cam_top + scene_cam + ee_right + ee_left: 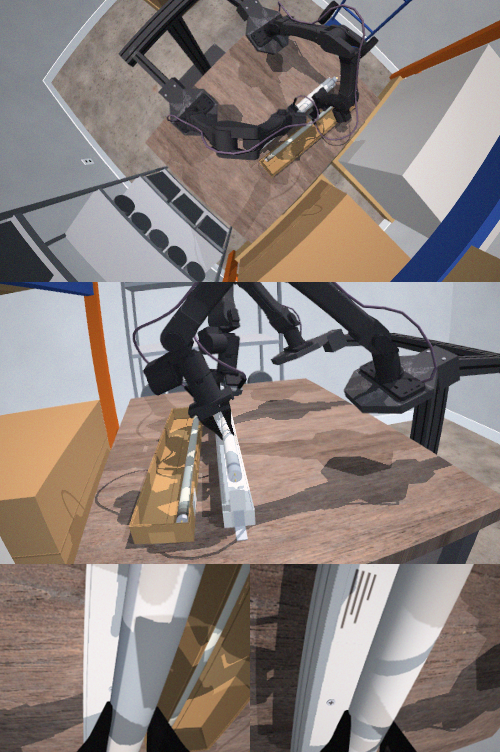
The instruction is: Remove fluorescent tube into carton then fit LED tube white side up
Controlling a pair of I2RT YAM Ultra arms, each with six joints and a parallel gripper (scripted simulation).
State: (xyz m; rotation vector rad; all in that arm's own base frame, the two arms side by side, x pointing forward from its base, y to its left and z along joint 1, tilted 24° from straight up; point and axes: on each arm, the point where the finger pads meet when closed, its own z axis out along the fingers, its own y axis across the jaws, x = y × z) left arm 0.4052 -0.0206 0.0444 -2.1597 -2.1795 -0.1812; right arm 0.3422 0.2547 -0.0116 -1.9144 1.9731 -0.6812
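My left hand is 20 mm past the LED tube, 120 mm to the left of it and 10 mm above it. Also, from my left hand: old fluorescent tube: 80 mm ahead, 120 mm to the right, 90 mm below; then carton: 120 mm ahead, 130 mm to the right, 90 mm below; then grey light fixture: 20 mm behind, 120 mm to the right, 60 mm below.
My right gripper is now 2 cm short of the LED tube, 12 cm to the right of it and 1 cm above it. Round my right hand: old fluorescent tube 12 cm ahead, 11 cm to the left, 10 cm below; carton 15 cm ahead, 11 cm to the left, 9 cm below; grey light fixture 2 cm ahead, 12 cm to the left, 6 cm below.
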